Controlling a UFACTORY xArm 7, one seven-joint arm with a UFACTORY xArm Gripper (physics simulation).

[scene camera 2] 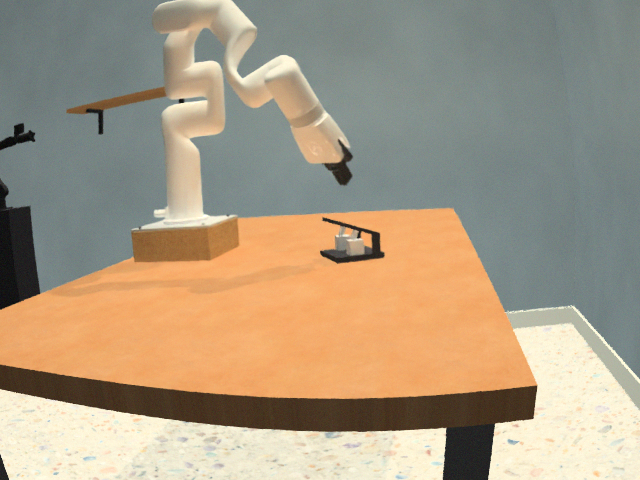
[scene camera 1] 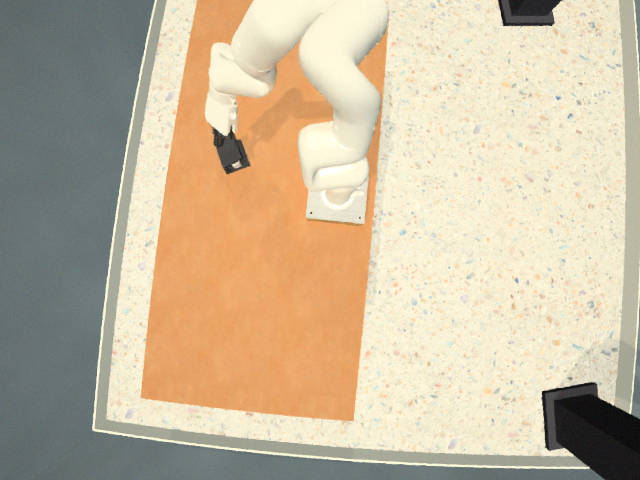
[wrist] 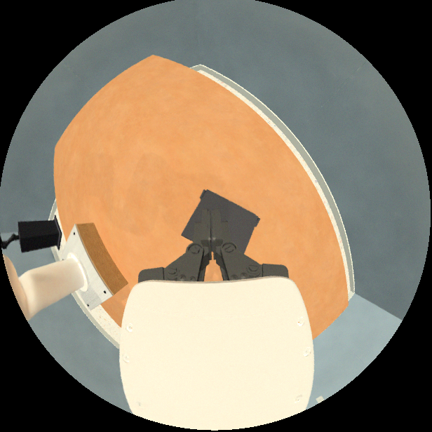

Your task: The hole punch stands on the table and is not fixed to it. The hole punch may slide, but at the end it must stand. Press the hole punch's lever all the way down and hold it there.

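Where they show: gripper, fingertip midpoint: (scene camera 2: 346,181) (scene camera 1: 218,145); arm's base at its link origin: (scene camera 2: 186,221) (scene camera 1: 337,193).
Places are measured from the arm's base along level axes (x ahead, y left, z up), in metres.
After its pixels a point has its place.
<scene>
The black hole punch (scene camera 1: 244,162) @(x 0.360, y -0.183, z -0.071 m) (scene camera 2: 376,243) @(x 0.455, y -0.263, z -0.051 m) stands upright on the orange table (scene camera 1: 258,310) @(x 0.355, y 0.425, z -0.083 m) (scene camera 2: 258,335) @(x 0.250, y -0.761, z -0.083 m) (wrist: 150,125). Its flat black lever (scene camera 1: 229,151) @(x 0.399, y -0.208, z -0.012 m) (scene camera 2: 356,227) @(x 0.415, y -0.268, z -0.015 m) (wrist: 235,215) is raised, slanting up from the hinge post toward the robot base side in scene camera 2. Two pale blocks show under it there. My gripper (scene camera 1: 223,142) @(x 0.406, y -0.192, z 0.078 m) (scene camera 2: 344,182) @(x 0.406, y -0.192, z 0.078 m) (wrist: 211,219) is shut and empty. It is tilted and hangs above the lever, with a visible gap in scene camera 2. In the wrist view the fingers overlap the lever and hide part of it.
The arm's base plate on its wooden block (scene camera 1: 336,215) @(x 0.012, y 0.083, z 0.000 m) (scene camera 2: 170,245) @(x -0.020, y -0.118, z -0.044 m) (wrist: 102,255) stands beside the punch, some way off. A wall shelf (scene camera 2: 124,100) is behind the arm. A black stand (scene camera 2: 15,248) (wrist: 39,236) is beyond the table.
</scene>
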